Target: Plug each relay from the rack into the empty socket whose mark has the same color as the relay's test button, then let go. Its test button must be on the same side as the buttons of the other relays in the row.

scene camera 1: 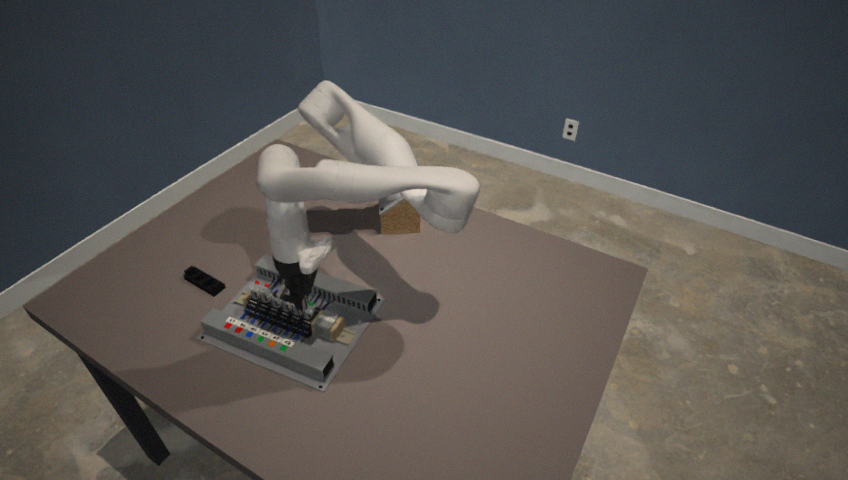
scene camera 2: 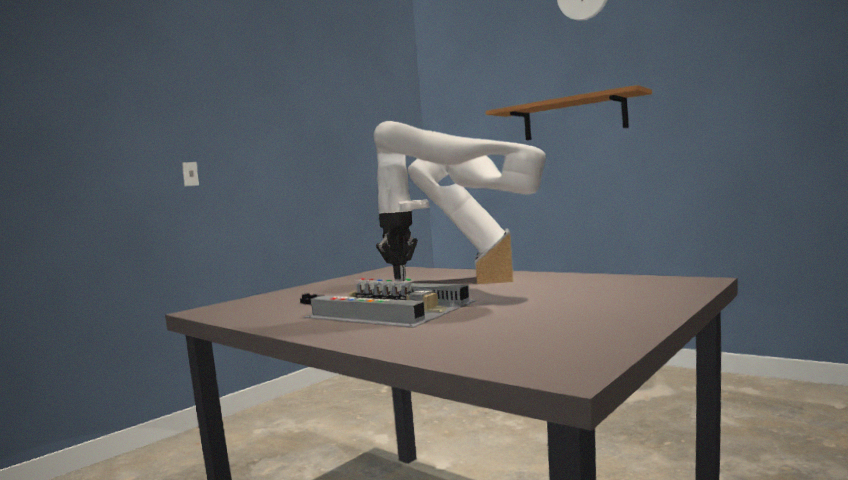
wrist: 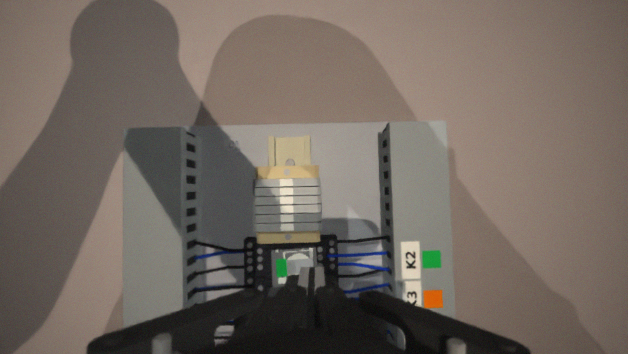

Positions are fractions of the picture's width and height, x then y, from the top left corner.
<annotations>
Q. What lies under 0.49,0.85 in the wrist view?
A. My gripper.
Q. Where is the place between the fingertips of my gripper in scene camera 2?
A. At 0.47,0.59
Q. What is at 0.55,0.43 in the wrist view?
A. A panel.
</annotations>
